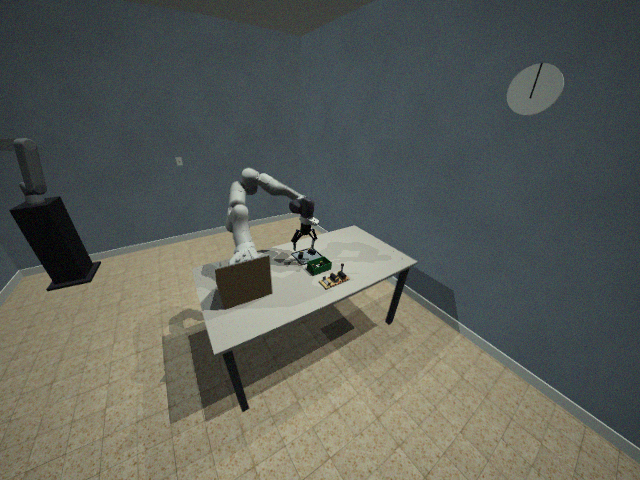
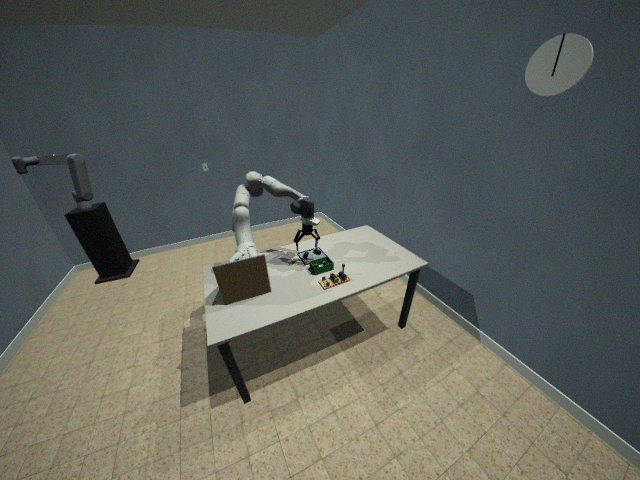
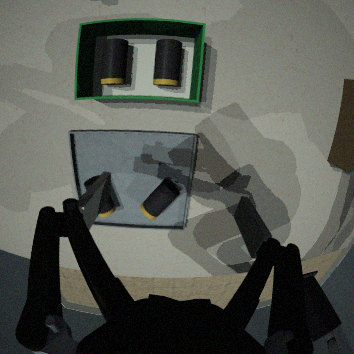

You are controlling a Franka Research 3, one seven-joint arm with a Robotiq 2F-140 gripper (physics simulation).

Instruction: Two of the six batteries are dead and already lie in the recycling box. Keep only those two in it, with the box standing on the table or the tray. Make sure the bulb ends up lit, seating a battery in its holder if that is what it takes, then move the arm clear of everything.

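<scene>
The green recycling box [image 1: 320, 267] [image 2: 323, 268] [image 3: 140, 99] stands on the table with two black batteries [image 3: 115, 61] [image 3: 168, 62] lying side by side in it. The grey tray [image 1: 306, 258] [image 2: 313, 257] [image 3: 100, 150] holds two more: a left battery [image 3: 107, 206], partly hidden by a finger, and a slanted right battery [image 3: 161, 198]. The circuit board [image 1: 326, 284] [image 2: 326, 285] carries dark parts and an upright post; they are too small to tell batteries from holders or whether the bulb is lit. My gripper [image 1: 303, 248] [image 2: 307, 250] [image 3: 175, 196] is open and empty, above the tray.
A brown upright panel [image 1: 244, 283] [image 2: 241, 280] [image 3: 342, 130] stands near the arm's base on the white table [image 1: 289, 310] [image 2: 279, 307]. A second arm on a black pedestal [image 1: 51, 240] [image 2: 100, 240] stands away at the left.
</scene>
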